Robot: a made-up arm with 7 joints. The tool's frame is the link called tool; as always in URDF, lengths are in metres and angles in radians. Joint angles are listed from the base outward. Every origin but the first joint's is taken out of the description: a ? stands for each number. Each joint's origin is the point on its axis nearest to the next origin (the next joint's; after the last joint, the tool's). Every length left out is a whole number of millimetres.
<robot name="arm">
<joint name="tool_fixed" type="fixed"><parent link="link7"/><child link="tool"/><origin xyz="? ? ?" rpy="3.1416 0 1.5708"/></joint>
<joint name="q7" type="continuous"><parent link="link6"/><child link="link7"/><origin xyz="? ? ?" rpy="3.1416 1.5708 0"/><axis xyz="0 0 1"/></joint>
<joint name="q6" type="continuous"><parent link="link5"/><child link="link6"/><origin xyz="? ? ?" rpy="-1.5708 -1.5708 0"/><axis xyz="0 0 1"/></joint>
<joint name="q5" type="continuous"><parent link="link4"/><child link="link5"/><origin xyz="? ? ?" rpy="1.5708 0 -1.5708"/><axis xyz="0 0 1"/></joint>
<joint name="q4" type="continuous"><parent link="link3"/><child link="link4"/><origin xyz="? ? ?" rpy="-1.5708 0 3.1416"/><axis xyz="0 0 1"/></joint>
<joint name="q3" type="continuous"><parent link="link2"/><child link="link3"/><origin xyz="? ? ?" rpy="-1.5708 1.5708 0"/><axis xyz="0 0 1"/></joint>
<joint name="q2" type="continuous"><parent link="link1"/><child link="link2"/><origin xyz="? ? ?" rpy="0 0 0"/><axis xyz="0 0 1"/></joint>
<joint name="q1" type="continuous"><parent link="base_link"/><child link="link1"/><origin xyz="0 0 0.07" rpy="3.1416 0 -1.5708"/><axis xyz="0 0 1"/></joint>
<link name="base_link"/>
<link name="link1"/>
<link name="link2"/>
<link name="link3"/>
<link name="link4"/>
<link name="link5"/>
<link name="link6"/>
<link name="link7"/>
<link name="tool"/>
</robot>
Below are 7 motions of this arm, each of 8 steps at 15 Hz.
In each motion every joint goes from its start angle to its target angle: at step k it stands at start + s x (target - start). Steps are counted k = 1, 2, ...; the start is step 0. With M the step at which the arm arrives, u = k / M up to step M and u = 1 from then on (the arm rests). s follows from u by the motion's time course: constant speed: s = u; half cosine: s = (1 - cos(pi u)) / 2; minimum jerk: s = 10 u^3 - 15 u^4 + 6 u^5.
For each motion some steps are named. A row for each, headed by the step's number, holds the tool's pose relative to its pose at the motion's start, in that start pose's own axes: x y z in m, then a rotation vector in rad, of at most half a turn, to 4 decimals.
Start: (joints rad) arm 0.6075 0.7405 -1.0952 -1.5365 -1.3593 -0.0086 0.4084
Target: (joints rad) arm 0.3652 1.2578 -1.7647 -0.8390 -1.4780 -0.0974 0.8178
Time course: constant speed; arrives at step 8
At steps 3, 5, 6, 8:
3: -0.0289 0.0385 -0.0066 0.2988 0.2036 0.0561
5: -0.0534 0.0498 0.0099 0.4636 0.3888 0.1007
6: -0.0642 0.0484 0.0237 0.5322 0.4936 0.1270
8: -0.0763 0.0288 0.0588 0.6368 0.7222 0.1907

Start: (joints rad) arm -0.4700 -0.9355 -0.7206 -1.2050 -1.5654 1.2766 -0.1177
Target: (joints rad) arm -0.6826 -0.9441 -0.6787 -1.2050 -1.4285 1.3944 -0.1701
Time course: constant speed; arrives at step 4
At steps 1, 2, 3, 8:
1: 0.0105 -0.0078 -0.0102 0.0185 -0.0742 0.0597
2: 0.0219 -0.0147 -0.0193 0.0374 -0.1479 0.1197
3: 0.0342 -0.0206 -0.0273 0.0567 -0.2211 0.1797
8: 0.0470 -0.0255 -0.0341 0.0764 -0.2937 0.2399

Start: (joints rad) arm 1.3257 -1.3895 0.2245 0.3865 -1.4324 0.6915 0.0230
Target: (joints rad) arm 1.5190 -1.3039 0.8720 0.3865 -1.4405 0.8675 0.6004
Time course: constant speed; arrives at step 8
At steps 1, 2, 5, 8:
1: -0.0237 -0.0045 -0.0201 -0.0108 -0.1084 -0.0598
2: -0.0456 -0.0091 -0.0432 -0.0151 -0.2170 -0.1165
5: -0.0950 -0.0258 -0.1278 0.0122 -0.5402 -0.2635
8: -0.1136 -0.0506 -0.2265 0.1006 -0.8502 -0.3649

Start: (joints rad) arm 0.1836 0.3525 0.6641 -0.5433 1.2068 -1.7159 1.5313
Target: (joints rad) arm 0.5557 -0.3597 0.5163 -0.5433 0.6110 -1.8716 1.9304
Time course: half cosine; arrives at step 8
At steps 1, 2, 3, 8:
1: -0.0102 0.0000 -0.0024 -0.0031 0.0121 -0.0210
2: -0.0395 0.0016 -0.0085 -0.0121 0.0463 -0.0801
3: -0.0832 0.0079 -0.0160 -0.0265 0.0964 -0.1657
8: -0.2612 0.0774 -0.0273 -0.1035 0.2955 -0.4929

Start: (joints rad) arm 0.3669 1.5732 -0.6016 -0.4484 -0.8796 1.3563 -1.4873
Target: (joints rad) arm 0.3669 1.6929 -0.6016 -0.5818 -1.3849 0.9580 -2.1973
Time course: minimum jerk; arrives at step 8
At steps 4, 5, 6, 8:
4: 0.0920 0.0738 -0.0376 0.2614 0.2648 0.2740
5: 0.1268 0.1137 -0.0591 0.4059 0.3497 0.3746
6: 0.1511 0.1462 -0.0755 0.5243 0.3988 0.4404
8: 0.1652 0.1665 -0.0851 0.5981 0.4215 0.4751

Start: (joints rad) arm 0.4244 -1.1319 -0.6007 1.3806 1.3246 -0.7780 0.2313
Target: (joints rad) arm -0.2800 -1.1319 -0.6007 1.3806 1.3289 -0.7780 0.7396
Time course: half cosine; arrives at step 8
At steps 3, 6, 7, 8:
3: 0.1317 0.0731 -0.0763 0.1292 -0.1065 -0.0177
6: 0.3506 0.2656 -0.1546 0.3925 -0.2417 -0.0426
7: 0.3897 0.3120 -0.1605 0.4489 -0.2598 -0.0458
8: 0.4029 0.3289 -0.1617 0.4690 -0.2655 -0.0467

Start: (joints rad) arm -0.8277 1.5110 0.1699 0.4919 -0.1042 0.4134 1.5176
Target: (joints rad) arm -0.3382 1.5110 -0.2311 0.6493 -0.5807 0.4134 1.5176
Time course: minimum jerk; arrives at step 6
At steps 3, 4, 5, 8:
3: -0.1379 0.0831 -0.0653 0.0404 -0.1676 -0.5282
4: -0.1900 0.1752 -0.1182 0.0825 -0.2677 -0.8359
5: -0.2049 0.2429 -0.1527 0.1153 -0.3270 -1.0208
8: -0.2061 0.2576 -0.1598 0.1227 -0.3389 -1.0585

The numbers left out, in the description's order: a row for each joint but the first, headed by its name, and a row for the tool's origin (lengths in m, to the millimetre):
tool: -0.18 0.03 0
q7: -0.19 -0.05 0
q6: 0.38 0.13 0
q5: 0.16 0.31 0
q4: 0.22 0.15 0
q3: -0.06 0.12 0
q2: 0.01 -0.19 0

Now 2 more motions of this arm.
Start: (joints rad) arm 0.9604 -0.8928 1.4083 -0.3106 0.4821 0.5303 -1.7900
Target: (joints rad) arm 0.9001 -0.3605 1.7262 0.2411 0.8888 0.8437 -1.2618
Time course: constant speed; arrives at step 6
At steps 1, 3, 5, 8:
1: -0.0433 -0.0371 0.0154 -0.0367 0.0253 -0.0251
3: -0.1208 -0.1169 0.0431 -0.1020 0.0418 -0.0501
5: -0.1826 -0.2066 0.0594 -0.1500 0.0059 -0.0491
8: -0.2066 -0.2550 0.0609 -0.1647 -0.0329 -0.0423

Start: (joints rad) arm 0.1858 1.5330 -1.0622 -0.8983 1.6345 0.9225 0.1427
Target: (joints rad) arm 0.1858 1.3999 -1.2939 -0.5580 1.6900 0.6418 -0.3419
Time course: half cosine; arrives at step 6
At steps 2, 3, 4, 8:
2: 0.0603 -0.0056 -0.0029 0.0124 0.0490 0.2083
3: 0.1184 -0.0034 -0.0058 0.0222 0.0912 0.4149
4: 0.1727 0.0055 -0.0075 0.0283 0.1280 0.6191
8: 0.2219 0.0195 -0.0074 0.0295 0.1610 0.8196

